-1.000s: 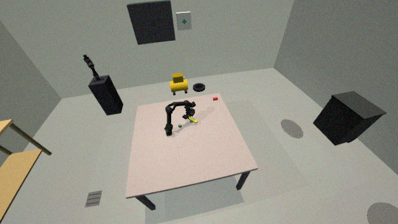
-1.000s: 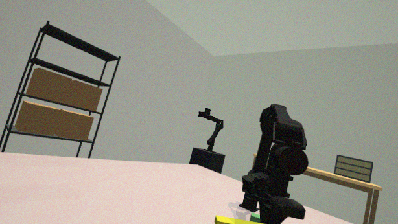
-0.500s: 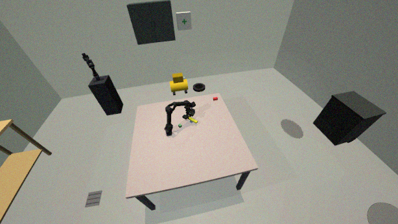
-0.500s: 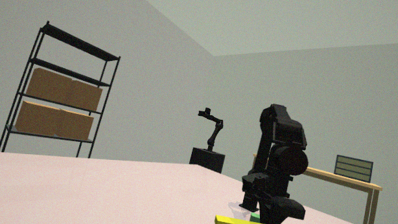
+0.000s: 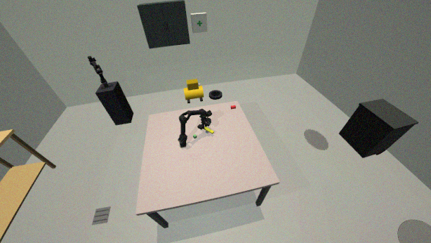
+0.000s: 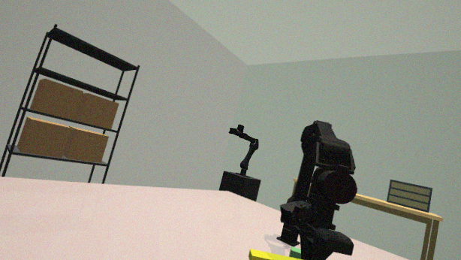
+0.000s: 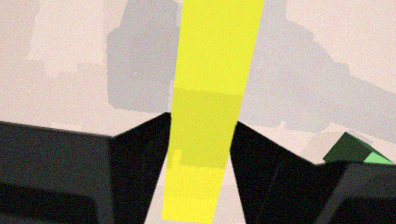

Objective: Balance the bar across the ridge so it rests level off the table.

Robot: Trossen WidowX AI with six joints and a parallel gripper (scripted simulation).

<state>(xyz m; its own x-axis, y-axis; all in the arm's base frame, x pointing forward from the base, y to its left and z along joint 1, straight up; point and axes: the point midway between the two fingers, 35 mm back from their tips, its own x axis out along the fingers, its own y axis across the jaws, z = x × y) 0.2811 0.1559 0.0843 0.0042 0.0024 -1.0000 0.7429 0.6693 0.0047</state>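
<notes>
Right now the long yellow bar is 20 mm to the right of my gripper tip and 20 mm ahead of it. From my gripper tip the other things lie so: green ridge block (130 mm behind, 70 mm to the right, 30 mm below); then red block (460 mm ahead, 340 mm to the left, 30 mm below).
</notes>
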